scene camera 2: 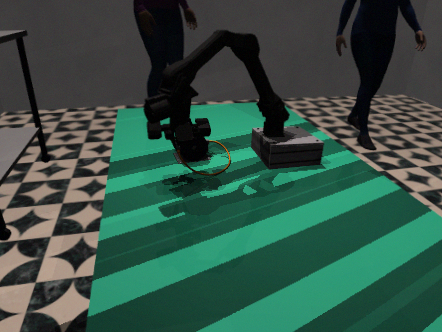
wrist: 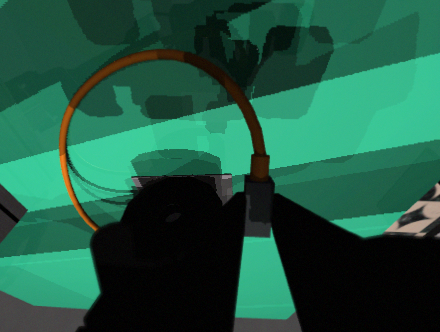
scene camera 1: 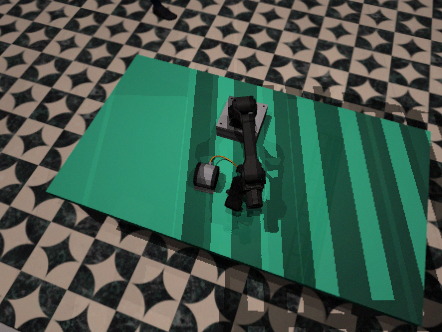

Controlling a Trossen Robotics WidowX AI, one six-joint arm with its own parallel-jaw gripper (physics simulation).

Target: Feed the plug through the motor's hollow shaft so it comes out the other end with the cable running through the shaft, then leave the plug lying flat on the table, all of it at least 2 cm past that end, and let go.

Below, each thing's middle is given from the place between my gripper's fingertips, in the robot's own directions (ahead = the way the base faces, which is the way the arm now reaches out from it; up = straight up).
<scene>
The dark plug (wrist: 259,195) is right at my hand.
</scene>
